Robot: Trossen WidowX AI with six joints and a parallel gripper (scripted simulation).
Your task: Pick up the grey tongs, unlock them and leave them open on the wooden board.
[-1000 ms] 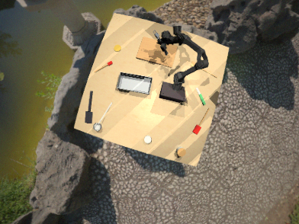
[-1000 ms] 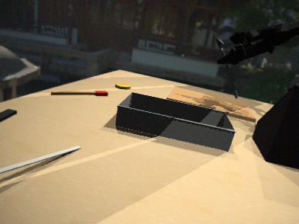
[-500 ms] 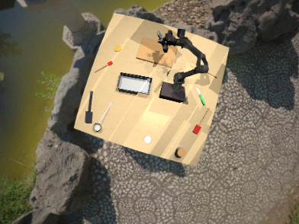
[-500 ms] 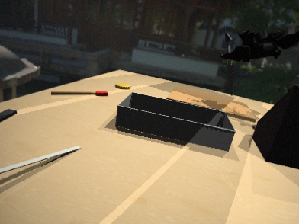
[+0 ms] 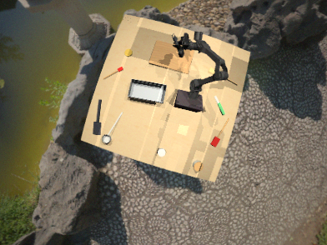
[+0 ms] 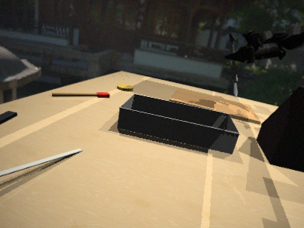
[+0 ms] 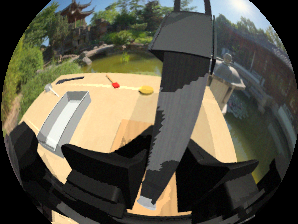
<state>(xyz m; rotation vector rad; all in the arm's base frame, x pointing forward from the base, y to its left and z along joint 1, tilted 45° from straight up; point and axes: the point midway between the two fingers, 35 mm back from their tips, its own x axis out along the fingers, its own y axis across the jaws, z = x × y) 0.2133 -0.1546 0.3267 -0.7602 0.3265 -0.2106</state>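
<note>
Right now the wooden board is 20 cm below my gripper tip. Also, from my gripper tip: roasting tin 37 cm to the left, 18 cm below, 13 cm ahead; red-bladed spatula 59 cm to the left, 56 cm behind, 21 cm below; yellow disc 39 cm ahead, 20 cm below, 4 cm to the left.
</note>
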